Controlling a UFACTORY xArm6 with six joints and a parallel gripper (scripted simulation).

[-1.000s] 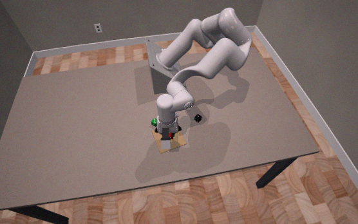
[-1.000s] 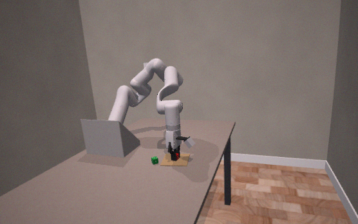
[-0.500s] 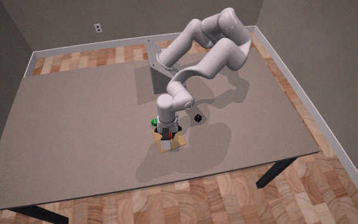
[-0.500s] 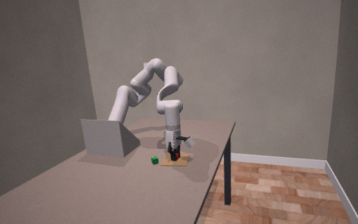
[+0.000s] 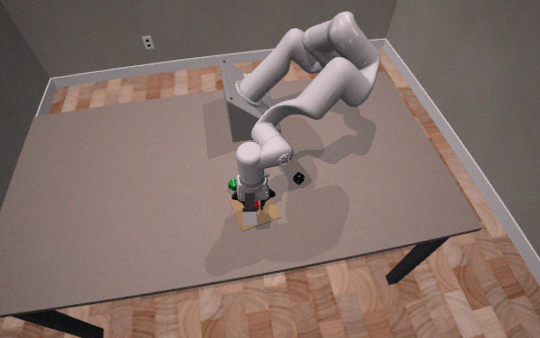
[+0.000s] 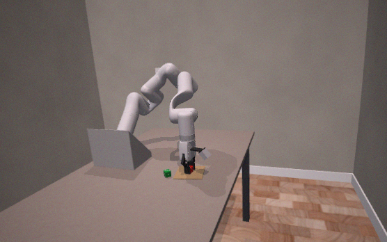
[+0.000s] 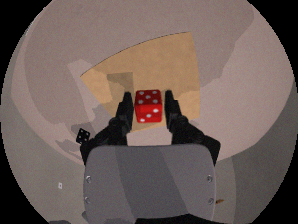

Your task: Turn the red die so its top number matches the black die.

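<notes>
Right now my hand is 10 mm above the red die. Round my hand: black die: 60 mm behind, 180 mm to the left, 10 mm below; then green die: 100 mm behind, 50 mm to the right, 10 mm below; then tan mat: 20 mm below.
</notes>
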